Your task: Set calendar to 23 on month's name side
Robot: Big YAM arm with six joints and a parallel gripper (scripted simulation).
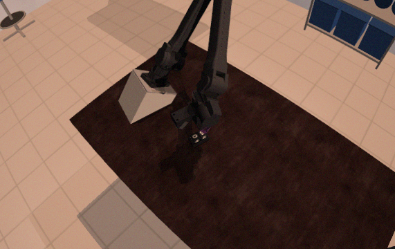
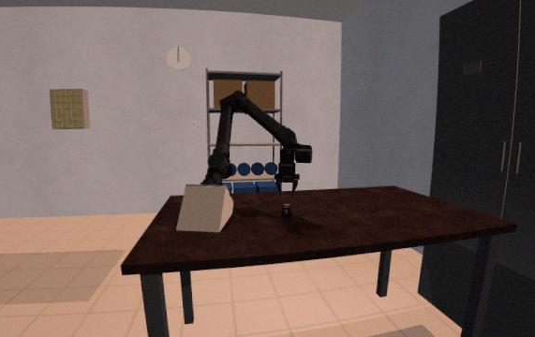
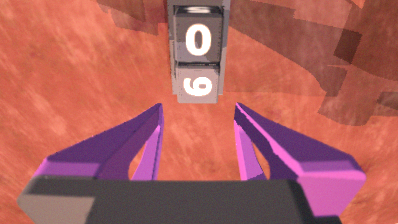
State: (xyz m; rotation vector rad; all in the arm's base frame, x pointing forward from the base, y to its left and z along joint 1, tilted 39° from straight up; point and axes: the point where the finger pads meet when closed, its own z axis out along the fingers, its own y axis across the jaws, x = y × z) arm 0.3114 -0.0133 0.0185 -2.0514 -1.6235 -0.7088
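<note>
Right now my hand is 70 mm above the dark tray and 20 mm to the left of it.
</note>
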